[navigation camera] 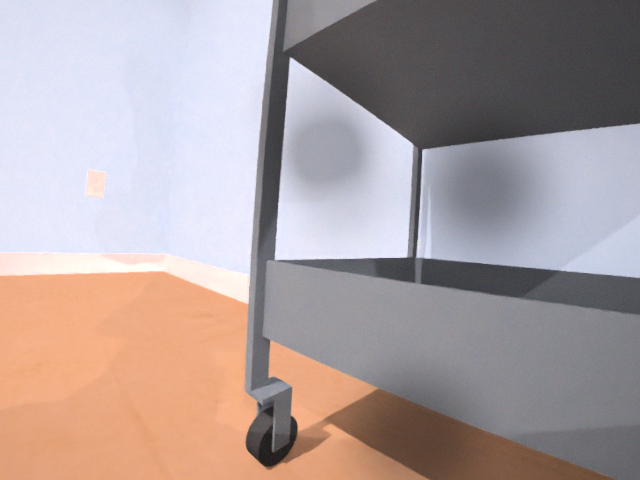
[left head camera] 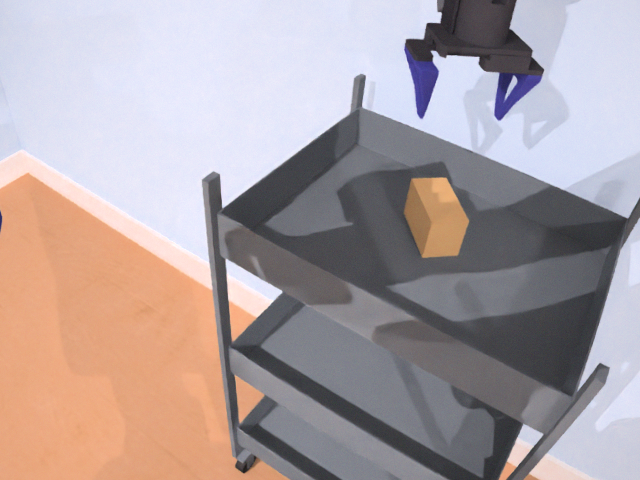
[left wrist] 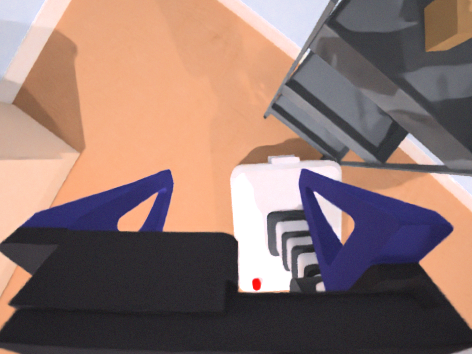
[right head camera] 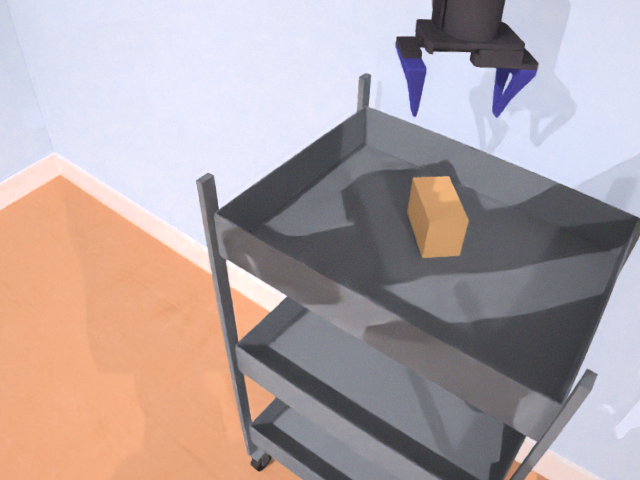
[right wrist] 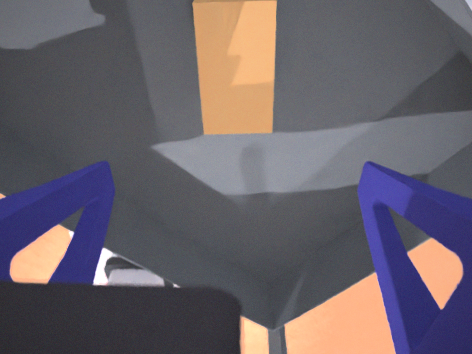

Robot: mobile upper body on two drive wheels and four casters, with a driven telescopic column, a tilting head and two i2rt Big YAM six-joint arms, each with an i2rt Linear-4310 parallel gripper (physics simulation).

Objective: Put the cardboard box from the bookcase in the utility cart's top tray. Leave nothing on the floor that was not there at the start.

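Places are measured from the left arm's base along level axes (x ahead, y left, z up), in millimetres.
Pixels of known places: left gripper, fingertip midpoint: (left wrist: 235, 176); right gripper, fingertip midpoint: (left head camera: 459, 117) (right head camera: 455, 114) (right wrist: 236, 175).
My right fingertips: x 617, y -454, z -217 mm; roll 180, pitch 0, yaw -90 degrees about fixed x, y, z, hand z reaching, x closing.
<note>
Ahead of a thing's pixels: the offset from my right fingertips to its top centre. "spot": to the spot under its first point.
The orange-tan cardboard box {dx -4, dy +0, dz -119 mm} (left head camera: 439, 219) (right head camera: 439, 219) (right wrist: 237, 75) rests on the floor of the top tray of the grey utility cart (left head camera: 212, 232) (right head camera: 211, 232) (navigation camera: 266, 180), apart from the tray's walls. Part of the box (left wrist: 447, 25) also shows in the left wrist view. My right gripper (left head camera: 460, 117) (right head camera: 455, 115) (right wrist: 236, 175) is open and empty, above the tray and clear of the box. My left gripper (left wrist: 235, 176) is open and empty, above the robot's white base, away from the cart. The bookcase cannot be made out for certain.
The cart's lower trays {spot: dx -47, dy +69, dz -444 mm} (left head camera: 361, 372) (right head camera: 372, 361) show below the top one. Pale blue walls (left head camera: 155, 103) meet behind the cart. The robot's white base (left wrist: 255, 200) is close to the cart. A beige block-like piece {spot: dx -340, dy +1497, dz -602 mm} (left wrist: 30, 190) stands at the left of the left wrist view.
</note>
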